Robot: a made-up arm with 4 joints.
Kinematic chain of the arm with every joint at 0, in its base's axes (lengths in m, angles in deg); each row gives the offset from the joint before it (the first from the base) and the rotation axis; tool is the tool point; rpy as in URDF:
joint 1: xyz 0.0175 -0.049 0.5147 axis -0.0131 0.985 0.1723
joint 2: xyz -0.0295 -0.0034 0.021 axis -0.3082 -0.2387 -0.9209
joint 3: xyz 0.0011 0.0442 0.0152 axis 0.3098 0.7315 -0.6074
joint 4: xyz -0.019 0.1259 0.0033 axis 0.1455 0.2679 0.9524
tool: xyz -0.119 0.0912 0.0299 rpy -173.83 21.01 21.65
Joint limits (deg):
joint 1: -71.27..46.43
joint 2: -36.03..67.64
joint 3: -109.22..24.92
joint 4: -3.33..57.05
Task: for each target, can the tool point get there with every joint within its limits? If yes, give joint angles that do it. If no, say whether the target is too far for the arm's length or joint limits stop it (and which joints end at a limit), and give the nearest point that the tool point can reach.
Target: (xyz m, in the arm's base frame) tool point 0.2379 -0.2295 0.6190
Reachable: no: joint limits stop it (at a limit: joint 1, joint 2, joint 3, joint 4) | nearest point 0.1997 -0.1145 0.3943 | short by 0.255 m
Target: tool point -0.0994 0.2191 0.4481
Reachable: yes | joints -49.22 6.79 -3.09 11.39
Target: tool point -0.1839 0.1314 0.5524
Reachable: yes | joints 3.64 7.19 -17.86 28.37
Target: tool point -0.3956 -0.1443 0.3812
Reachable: no: too far | nearest point -0.2506 -0.0524 0.4385 | short by 0.181 m
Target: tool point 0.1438 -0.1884 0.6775
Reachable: no: joint limits stop it (at a limit: joint 1, joint 2, joint 4) | nearest point 0.0252 -0.0262 0.7657 | short by 0.219 m
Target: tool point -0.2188 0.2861 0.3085
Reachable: no: too far | nearest point -0.1618 0.1886 0.3685 | short by 0.128 m
